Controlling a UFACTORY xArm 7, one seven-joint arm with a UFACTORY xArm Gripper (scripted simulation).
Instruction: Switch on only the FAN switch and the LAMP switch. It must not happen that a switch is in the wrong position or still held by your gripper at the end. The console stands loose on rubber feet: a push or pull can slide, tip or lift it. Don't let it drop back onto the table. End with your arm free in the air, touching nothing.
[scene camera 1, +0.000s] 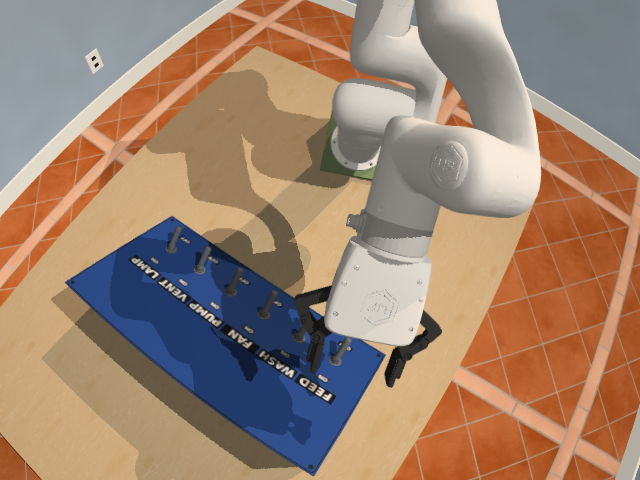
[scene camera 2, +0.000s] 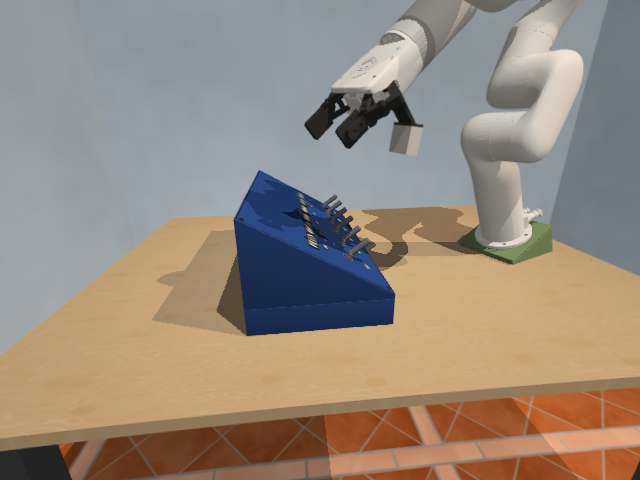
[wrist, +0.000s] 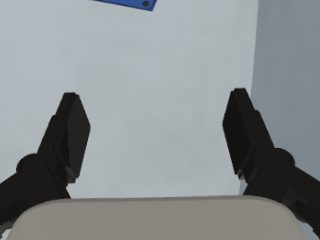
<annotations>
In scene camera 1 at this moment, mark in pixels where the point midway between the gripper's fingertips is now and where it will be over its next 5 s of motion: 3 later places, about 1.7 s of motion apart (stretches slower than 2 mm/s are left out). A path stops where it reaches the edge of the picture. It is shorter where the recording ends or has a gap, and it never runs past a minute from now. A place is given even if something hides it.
My gripper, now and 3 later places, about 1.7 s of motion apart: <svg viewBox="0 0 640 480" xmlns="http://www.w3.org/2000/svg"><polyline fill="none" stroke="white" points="351,374 375,295 361,315 320,288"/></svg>
</annotations>
